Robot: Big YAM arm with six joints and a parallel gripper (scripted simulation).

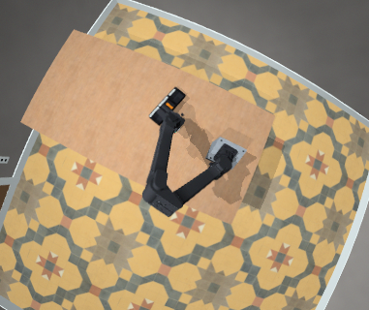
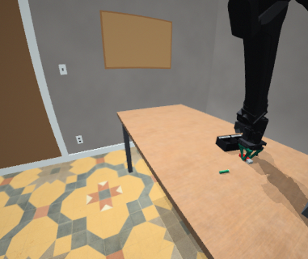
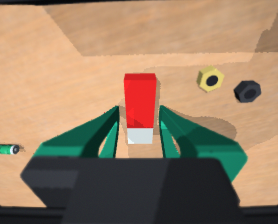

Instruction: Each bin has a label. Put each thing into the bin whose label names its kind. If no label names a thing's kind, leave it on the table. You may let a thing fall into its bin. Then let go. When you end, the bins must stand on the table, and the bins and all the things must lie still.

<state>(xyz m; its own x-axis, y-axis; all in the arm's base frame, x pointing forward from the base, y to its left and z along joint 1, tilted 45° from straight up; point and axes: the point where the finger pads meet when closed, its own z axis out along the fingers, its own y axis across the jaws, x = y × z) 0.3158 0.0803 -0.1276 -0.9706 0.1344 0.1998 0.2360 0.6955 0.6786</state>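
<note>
Now: the orange block 100 mm ahead of my hand and 90 mm to the right of it. Round my hand: black nut 90 mm to the right, 10 mm below; then green battery 10 mm behind, 170 mm to the left, 10 mm below; then yellow nut 20 mm ahead, 60 mm to the right, 10 mm below.
</note>
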